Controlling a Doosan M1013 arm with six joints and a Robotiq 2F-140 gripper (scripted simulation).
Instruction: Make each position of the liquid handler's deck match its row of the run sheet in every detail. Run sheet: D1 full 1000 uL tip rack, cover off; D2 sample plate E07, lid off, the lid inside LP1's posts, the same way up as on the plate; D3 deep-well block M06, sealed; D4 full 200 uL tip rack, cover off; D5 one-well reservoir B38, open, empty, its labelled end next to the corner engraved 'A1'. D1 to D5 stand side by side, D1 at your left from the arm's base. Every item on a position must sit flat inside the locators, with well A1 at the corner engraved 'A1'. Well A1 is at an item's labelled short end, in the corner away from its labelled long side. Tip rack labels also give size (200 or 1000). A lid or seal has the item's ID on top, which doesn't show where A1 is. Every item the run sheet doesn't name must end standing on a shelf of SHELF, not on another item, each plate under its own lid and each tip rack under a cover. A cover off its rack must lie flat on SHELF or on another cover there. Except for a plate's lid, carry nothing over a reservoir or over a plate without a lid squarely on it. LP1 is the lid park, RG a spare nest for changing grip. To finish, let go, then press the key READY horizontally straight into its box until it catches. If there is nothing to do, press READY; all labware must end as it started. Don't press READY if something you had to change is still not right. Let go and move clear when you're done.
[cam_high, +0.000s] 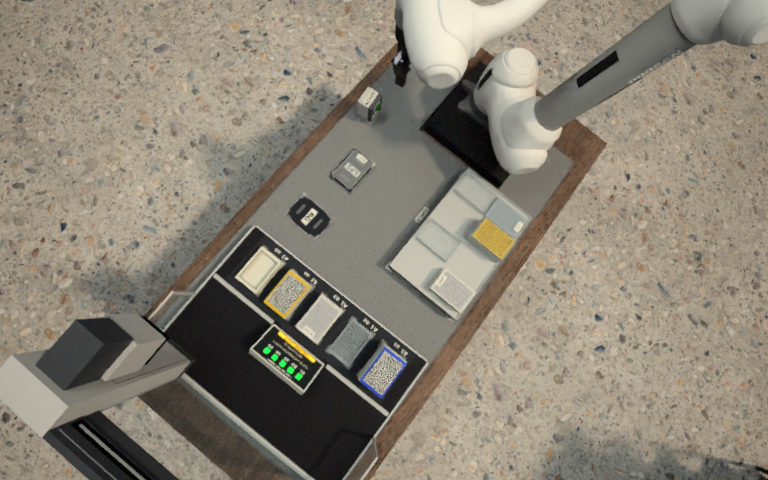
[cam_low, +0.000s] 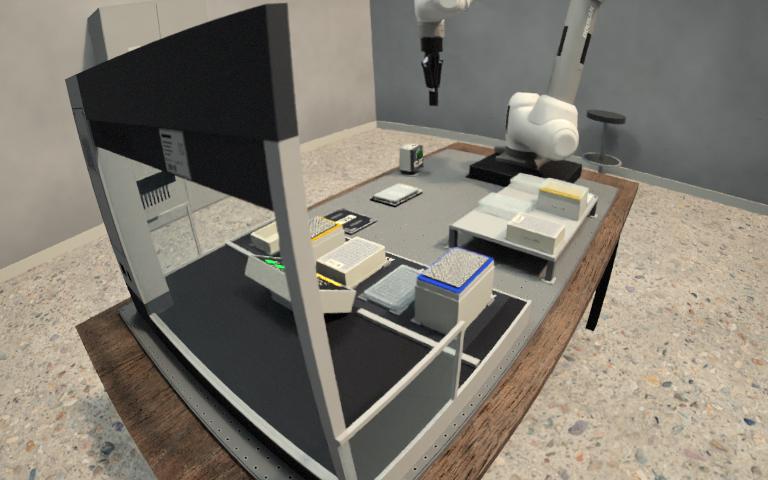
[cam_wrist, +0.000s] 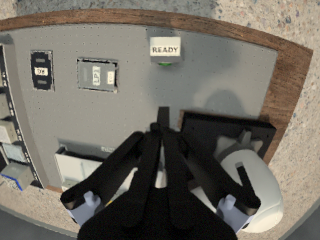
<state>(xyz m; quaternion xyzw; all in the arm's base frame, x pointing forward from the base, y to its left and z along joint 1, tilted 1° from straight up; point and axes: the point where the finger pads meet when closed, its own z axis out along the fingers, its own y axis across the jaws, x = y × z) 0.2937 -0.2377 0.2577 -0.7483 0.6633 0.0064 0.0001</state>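
The ready key box lies 1 cm ahead of my hand, 8 cm to the right of it and 24 cm below it. The rest, counted from my hand: shelf 20 cm ahead, 46 cm to the left, 25 cm below; spare nest RG 46 cm ahead, 1 cm to the right, 30 cm below; clear lid 23 cm ahead, 29 cm below.
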